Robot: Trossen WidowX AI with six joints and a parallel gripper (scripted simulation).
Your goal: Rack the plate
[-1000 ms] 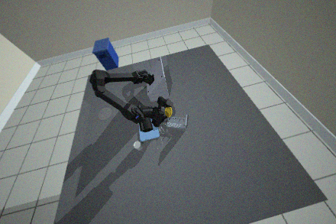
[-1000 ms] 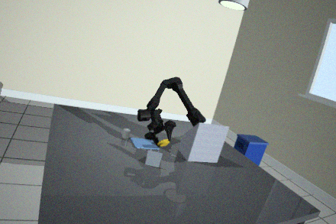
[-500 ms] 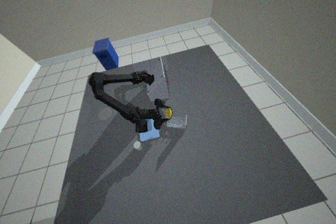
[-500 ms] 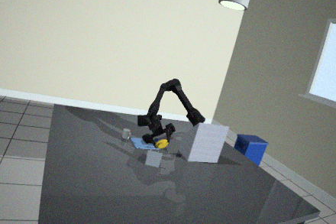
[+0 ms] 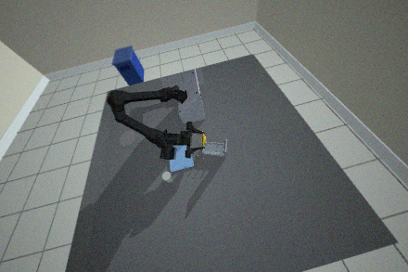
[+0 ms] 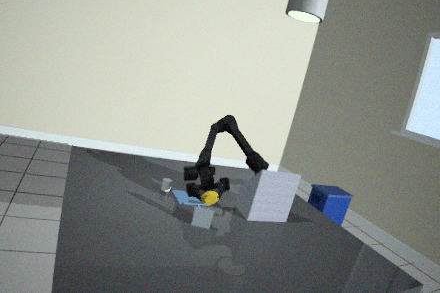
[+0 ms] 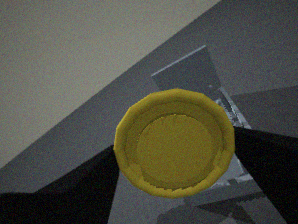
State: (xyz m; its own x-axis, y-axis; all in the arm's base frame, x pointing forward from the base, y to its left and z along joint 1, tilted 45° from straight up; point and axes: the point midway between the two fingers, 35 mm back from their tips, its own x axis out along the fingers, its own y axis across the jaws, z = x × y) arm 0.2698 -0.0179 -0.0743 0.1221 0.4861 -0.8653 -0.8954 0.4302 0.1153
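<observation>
My gripper tip is now 50 mm above the grey dish rack, 40 mm to the right of it and 40 mm short of it. Round my gripper tip: white cup (220 mm to the right, 140 mm ahead, 50 mm below); then yellow plate (10 mm to the right); then blue utensil (210 mm to the right, 80 mm behind, 70 mm below).
</observation>
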